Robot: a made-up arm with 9 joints. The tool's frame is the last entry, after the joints. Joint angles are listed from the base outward. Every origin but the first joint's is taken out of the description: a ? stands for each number. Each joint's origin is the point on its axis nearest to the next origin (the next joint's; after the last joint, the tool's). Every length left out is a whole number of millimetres.
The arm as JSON. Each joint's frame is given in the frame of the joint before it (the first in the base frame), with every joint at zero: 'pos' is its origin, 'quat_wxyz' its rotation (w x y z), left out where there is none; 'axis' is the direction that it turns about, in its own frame. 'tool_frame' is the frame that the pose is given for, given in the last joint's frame.
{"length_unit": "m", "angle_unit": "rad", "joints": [
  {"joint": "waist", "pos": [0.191, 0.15, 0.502], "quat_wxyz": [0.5, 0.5, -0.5, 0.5], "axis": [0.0, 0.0, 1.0]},
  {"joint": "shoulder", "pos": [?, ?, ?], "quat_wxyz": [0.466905, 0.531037, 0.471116, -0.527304], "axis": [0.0, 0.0, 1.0]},
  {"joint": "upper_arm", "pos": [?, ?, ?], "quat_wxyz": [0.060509, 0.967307, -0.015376, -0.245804], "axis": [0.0, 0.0, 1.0]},
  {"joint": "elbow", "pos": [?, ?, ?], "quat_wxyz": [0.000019, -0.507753, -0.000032, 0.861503], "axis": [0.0, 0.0, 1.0]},
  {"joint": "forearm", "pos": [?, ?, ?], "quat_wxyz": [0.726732, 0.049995, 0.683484, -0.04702], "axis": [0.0, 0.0, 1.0]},
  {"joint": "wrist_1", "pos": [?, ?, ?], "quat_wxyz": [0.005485, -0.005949, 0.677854, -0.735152], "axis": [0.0, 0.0, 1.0]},
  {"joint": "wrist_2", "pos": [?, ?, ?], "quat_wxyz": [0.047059, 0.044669, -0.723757, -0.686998], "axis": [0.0, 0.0, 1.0]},
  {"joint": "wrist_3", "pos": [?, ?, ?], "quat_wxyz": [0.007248, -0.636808, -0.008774, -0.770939], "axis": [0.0, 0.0, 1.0]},
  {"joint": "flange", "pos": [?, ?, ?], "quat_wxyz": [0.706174, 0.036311, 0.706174, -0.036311], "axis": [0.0, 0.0, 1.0]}
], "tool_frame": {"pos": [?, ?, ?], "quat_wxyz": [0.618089, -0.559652, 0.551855, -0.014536]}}
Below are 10 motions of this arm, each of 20 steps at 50 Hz.
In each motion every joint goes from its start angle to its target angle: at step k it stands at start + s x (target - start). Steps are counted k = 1, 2, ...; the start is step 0. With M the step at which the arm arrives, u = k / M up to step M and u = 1 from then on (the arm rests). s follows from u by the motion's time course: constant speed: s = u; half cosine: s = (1 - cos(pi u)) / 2; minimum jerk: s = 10 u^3 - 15 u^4 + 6 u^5.
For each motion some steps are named. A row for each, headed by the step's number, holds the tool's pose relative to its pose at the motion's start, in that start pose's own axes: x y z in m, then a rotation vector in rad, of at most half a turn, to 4 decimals.
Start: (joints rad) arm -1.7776 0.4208 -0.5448 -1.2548 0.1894 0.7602 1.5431 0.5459 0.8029
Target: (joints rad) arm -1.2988 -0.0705 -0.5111 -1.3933 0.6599 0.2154 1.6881 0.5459 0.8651
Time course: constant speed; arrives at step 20
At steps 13, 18, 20:
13: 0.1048 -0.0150 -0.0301 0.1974 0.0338 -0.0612
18: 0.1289 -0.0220 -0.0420 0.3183 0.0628 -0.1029
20: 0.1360 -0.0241 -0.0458 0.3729 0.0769 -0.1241

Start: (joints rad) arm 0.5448 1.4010 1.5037 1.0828 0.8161 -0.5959 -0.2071 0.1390 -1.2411
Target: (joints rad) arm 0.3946 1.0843 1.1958 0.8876 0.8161 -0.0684 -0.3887 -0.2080 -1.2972
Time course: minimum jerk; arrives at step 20
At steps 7, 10, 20:
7: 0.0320 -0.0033 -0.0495 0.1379 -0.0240 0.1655
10: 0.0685 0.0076 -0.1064 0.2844 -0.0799 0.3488
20: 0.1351 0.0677 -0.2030 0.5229 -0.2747 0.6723

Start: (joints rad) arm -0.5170 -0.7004 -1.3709 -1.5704 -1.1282 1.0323 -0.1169 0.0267 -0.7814
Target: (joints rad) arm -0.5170 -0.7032 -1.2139 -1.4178 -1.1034 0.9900 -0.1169 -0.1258 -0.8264
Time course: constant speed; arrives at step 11
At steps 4, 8, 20:
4: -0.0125 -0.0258 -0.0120 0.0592 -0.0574 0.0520
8: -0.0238 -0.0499 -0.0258 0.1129 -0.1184 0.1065
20: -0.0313 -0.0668 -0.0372 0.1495 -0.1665 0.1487

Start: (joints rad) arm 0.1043 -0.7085 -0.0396 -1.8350 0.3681 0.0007 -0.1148 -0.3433 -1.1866
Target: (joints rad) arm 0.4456 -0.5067 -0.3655 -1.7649 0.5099 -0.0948 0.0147 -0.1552 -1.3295
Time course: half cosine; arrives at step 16
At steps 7, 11, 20:
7: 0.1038 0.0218 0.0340 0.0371 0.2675 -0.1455
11: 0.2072 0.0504 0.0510 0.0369 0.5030 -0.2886
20: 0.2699 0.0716 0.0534 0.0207 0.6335 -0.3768

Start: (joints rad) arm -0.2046 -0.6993 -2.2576 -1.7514 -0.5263 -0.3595 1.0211 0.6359 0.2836
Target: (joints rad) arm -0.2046 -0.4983 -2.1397 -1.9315 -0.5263 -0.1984 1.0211 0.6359 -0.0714
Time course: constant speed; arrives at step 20
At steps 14, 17, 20:
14: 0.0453 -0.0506 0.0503 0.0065 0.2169 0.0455
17: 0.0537 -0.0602 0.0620 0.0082 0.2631 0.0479
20: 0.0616 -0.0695 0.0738 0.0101 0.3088 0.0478

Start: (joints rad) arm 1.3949 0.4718 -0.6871 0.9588 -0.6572 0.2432 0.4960 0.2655 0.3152
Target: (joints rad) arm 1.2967 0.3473 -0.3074 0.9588 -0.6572 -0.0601 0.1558 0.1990 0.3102
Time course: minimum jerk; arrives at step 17
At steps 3, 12, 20:
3: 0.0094 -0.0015 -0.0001 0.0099 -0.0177 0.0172
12: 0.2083 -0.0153 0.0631 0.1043 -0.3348 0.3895
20: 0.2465 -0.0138 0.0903 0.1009 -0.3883 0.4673

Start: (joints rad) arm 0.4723 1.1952 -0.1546 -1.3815 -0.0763 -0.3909 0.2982 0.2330 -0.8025
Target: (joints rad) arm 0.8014 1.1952 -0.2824 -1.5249 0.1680 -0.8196 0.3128 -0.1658 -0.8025
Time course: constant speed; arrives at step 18
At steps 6, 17, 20:
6: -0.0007 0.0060 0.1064 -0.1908 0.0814 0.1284
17: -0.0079 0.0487 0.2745 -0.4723 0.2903 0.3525
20: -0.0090 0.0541 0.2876 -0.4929 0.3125 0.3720

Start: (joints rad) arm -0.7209 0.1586 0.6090 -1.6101 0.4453 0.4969 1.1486 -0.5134 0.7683
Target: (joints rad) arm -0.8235 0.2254 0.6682 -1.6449 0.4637 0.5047 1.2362 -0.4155 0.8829
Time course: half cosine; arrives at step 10
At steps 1, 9, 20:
1: 0.0000 -0.0008 0.0012 -0.0073 -0.0003 0.0016
9: 0.0016 -0.0248 0.0448 -0.2889 -0.0205 0.0712
20: 0.0016 -0.0253 0.0458 -0.2961 -0.0213 0.0732

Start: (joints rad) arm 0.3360 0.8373 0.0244 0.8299 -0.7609 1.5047 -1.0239 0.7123 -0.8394
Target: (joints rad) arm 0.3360 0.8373 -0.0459 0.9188 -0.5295 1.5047 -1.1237 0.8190 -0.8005
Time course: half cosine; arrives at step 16
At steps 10, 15, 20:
10: -0.0143 -0.0460 -0.0247 0.2006 0.0470 -0.0611
15: -0.0199 -0.0645 -0.0374 0.2853 0.0727 -0.0830
20: -0.0200 -0.0651 -0.0378 0.2880 0.0736 -0.0837

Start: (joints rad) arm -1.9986 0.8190 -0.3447 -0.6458 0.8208 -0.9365 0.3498 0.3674 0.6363
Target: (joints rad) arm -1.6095 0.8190 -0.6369 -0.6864 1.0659 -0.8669 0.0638 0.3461 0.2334
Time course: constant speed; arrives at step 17
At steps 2, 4, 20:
2: 0.0346 -0.0270 -0.0074 0.0717 0.0674 0.0705
4: 0.0687 -0.0513 -0.0144 0.1404 0.1396 0.1399
20: 0.2542 -0.1559 -0.0476 0.5235 0.7139 0.5302

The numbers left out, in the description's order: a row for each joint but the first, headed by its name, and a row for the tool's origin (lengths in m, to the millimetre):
shoulder: 0.063 0.484 0.0
upper_arm: -0.004 -0.08 0.0
elbow: -0.137 0.195 0.0
forearm: -0.188 0.022 0.0
wrist_1: -0.176 -0.089 0.0
wrist_2: -0.021 0.146 0.0
wrist_3: -0.035 -0.008 0.0
flange: 0.081 0.029 0.0
tool: 0.116 0.0 0.0

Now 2 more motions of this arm.
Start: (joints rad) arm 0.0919 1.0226 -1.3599 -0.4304 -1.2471 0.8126 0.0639 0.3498 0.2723
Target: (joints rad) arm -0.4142 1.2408 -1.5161 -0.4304 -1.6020 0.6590 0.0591 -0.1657 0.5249
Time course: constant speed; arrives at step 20
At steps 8, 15, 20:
8: -0.1289 0.0365 -0.0327 0.0992 -0.1153 0.1210
15: -0.2389 0.0796 -0.0463 0.2313 -0.2315 0.1887
20: -0.3141 0.1171 -0.0479 0.3456 -0.3239 0.2085

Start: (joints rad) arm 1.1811 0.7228 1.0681 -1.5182 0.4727 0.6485 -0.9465 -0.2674 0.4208
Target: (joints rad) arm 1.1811 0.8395 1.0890 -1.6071 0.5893 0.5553 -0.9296 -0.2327 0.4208
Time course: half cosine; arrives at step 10
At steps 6, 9, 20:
6: -0.0214 0.0103 0.0154 -0.0665 0.0963 -0.1253
9: -0.0311 0.0164 0.0227 -0.0962 0.1433 -0.1862
20: -0.0318 0.0169 0.0232 -0.0984 0.1469 -0.1909

